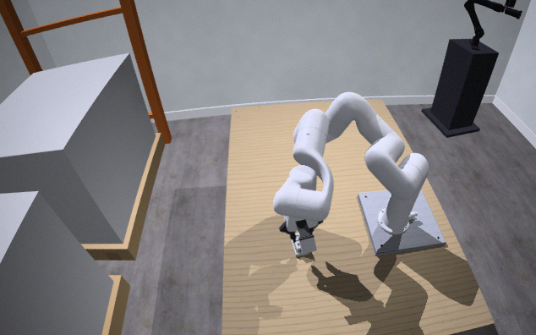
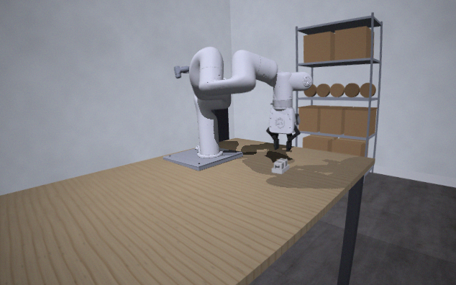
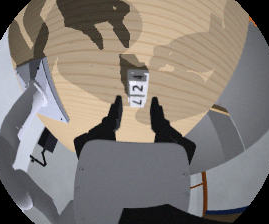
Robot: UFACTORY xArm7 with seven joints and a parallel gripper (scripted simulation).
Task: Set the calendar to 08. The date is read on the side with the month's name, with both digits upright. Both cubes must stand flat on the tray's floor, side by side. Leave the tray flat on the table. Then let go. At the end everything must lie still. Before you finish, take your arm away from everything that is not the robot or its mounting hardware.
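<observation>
The white digit cube lies 8 cm below my hand. From my hand the other things lie so: white tray (9 cm below, 2 cm to the right).
</observation>
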